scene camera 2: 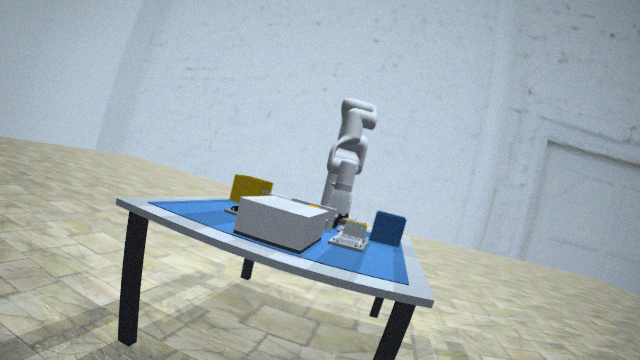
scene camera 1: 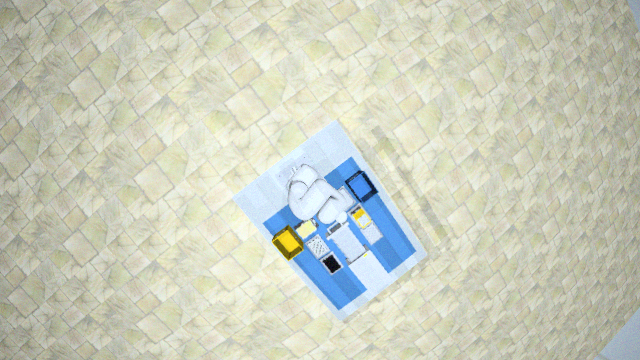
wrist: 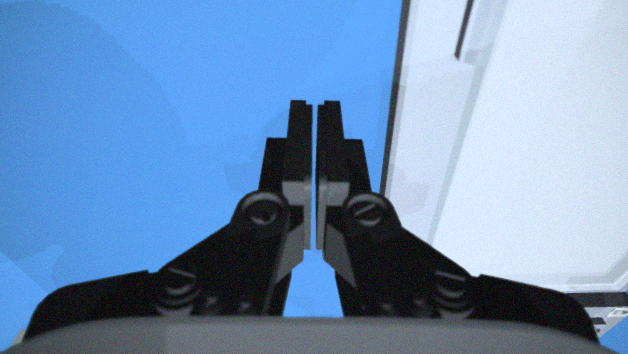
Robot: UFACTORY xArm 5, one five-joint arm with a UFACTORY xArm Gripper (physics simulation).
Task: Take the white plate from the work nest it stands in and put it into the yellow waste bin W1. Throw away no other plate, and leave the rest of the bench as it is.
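Frame: origin at the arm's base, x ahead, y left, z up, level; centimetres.
Seen in the pictures: gripper, fingertip midpoint: (scene camera 2: 333,228) (wrist: 314,136).
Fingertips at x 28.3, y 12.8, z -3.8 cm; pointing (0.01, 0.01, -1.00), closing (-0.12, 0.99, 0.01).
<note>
Pixels of each thing's top centre, then the offset from my fingertips to it.
- white plate, top centre: (wrist: 588,192) (scene camera 1: 343,199) dz +2.2, dx -0.5, dy +8.6 cm
- yellow waste bin W1, top centre: (scene camera 2: 254,178) (scene camera 1: 287,246) dz +12.2, dx +6.5, dy -40.0 cm
- blue bin, top centre: (scene camera 2: 391,215) (scene camera 1: 363,187) dz +12.2, dx -3.7, dy +23.1 cm
- yellow-and-white rack, top centre: (scene camera 2: 358,220) (scene camera 1: 362,218) dz +7.9, dx +16.7, dy +13.5 cm
- pale yellow plate, top centre: (scene camera 1: 306,230) dz +8.0, dx +4.3, dy -24.5 cm
- dotted white rack, top centre: (scene camera 1: 317,247) dz +2.8, dx +22.1, dy -24.6 cm
- black plate, top centre: (scene camera 1: 332,264) dz +2.8, dx +39.5, dy -21.7 cm
The white plate (scene camera 1: 346,194) (wrist: 545,140) lies in its pale work nest (wrist: 425,95), to the right of my fingers in the wrist view. In scene camera 1 it is partly hidden by the arm. My gripper (wrist: 314,136) is shut and empty, pointing down over the blue mat beside the nest. In scene camera 2 the gripper (scene camera 2: 341,219) is low behind the grey machine, its fingers partly hidden; in scene camera 1 the arm hides them. The yellow waste bin W1 (scene camera 1: 287,242) (scene camera 2: 251,188) stands at the opposite side of the bench; its inside does not show in scene camera 2.
A blue bin (scene camera 1: 361,186) (scene camera 2: 388,228) stands near the nest. The grey machine (scene camera 1: 350,244) (scene camera 2: 280,220) occupies the middle. A yellow-and-white rack (scene camera 1: 360,217) (scene camera 2: 356,227) stands on one side. A pale yellow plate (scene camera 1: 306,229), a dotted white rack (scene camera 1: 317,246) and a black plate (scene camera 1: 331,263) are near W1.
</note>
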